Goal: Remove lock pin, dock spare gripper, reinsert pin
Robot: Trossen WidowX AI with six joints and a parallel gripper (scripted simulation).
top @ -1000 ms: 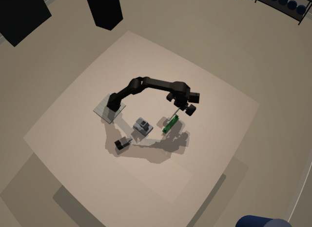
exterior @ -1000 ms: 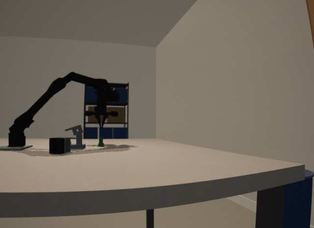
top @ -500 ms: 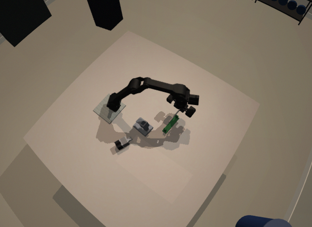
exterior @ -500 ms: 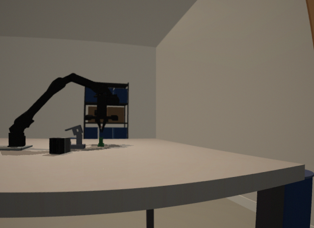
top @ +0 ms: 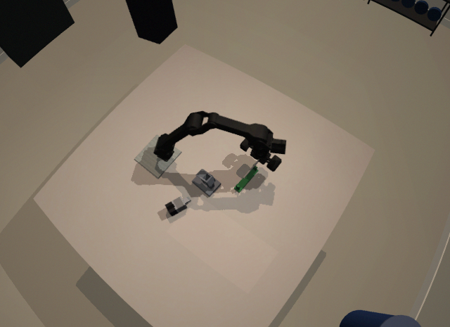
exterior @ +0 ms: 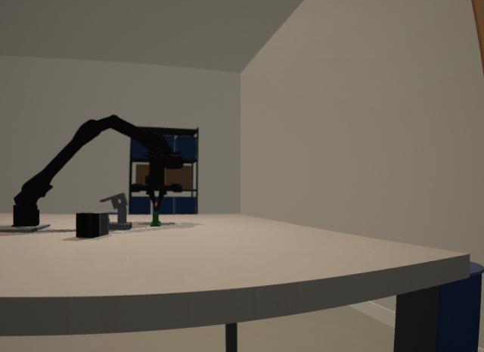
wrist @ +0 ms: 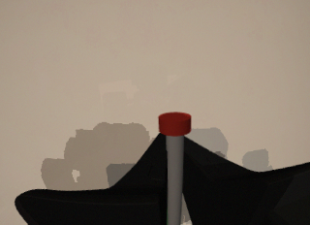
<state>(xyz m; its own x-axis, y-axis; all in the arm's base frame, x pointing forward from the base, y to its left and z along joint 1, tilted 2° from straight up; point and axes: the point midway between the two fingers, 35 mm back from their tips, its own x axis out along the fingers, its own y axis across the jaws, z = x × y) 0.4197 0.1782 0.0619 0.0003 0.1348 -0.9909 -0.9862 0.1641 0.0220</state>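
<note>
My gripper tip is 100 mm to the left of the green cradle, 20 mm past it and 20 mm above it. From my gripper tip the other things lie so: spare gripper 360 mm to the right, 210 mm behind, 10 mm below; grey mount 210 mm to the right, 160 mm behind, 10 mm above.
</note>
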